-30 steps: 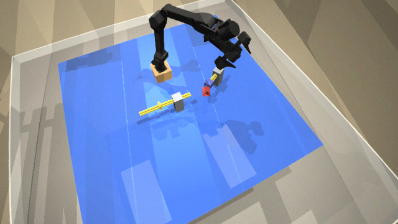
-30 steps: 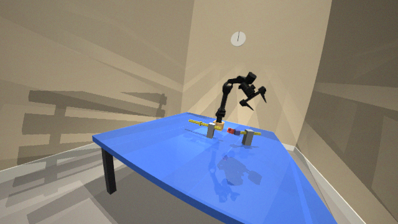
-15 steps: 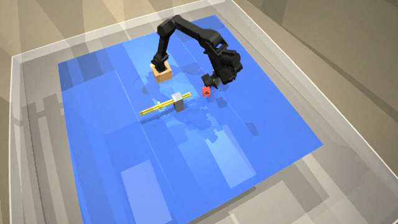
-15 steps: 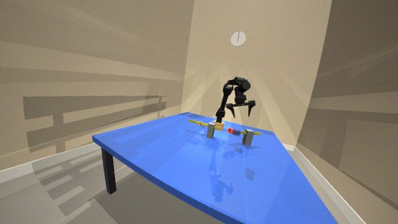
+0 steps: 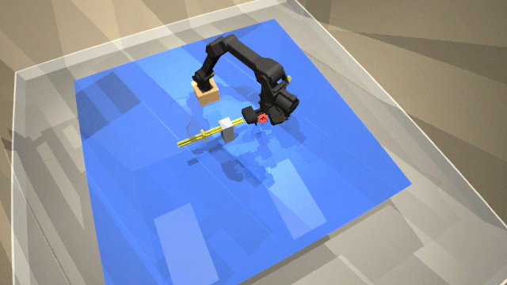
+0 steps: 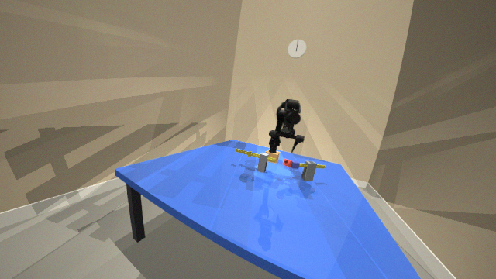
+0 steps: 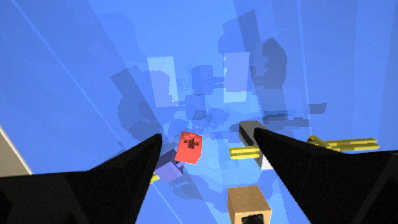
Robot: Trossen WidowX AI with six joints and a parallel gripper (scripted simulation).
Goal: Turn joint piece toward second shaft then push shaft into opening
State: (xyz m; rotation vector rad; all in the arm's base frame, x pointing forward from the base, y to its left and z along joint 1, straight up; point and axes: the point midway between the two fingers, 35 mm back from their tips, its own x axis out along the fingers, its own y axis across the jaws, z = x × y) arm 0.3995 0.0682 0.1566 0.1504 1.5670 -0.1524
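My gripper tip is now 7 cm past the red square joint piece, 4 cm to the right of it and 9 cm above it.
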